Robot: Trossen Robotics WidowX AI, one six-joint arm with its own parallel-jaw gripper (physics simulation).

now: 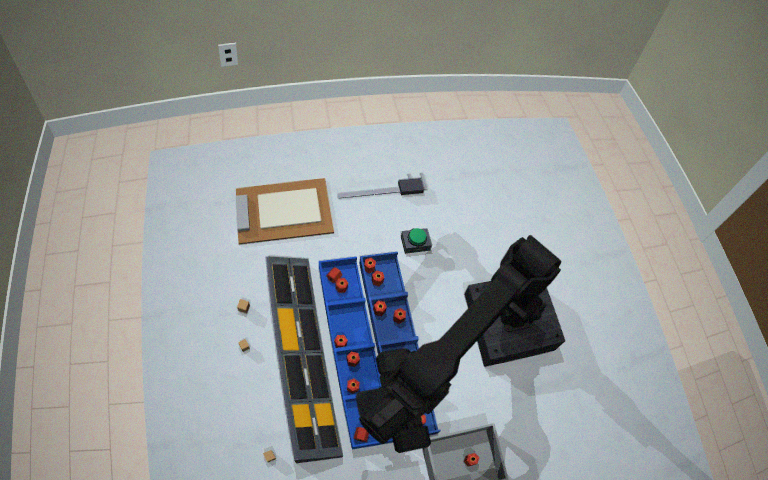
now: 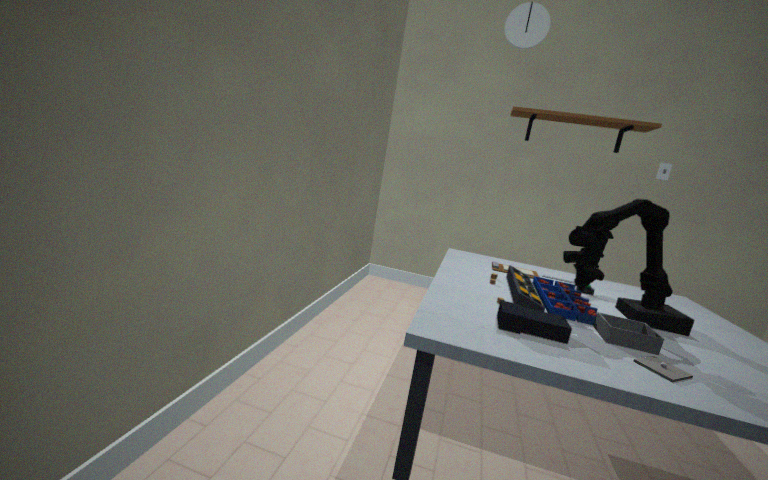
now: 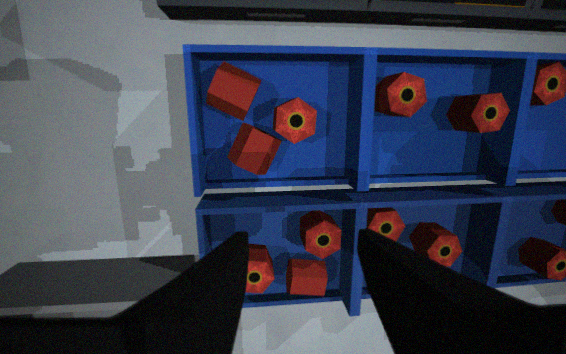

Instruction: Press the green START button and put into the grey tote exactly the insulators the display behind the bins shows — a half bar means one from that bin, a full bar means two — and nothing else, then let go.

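Note:
My gripper is partly open and empty, above the arm-side bin at the tote end. That bin holds three red insulators, one upright, one lying and one partly behind a finger. Blue bins stand in two rows. The display shows one full yellow bar in its second section, left column, and two half bars, left and right, in the tote-end section. The grey tote holds one red insulator. The green button stands beyond the bins.
A clipboard and a caliper lie beyond the bins. Small wooden blocks lie beside the display. A long black box stands near the tote end, and a flat board lies near the tote.

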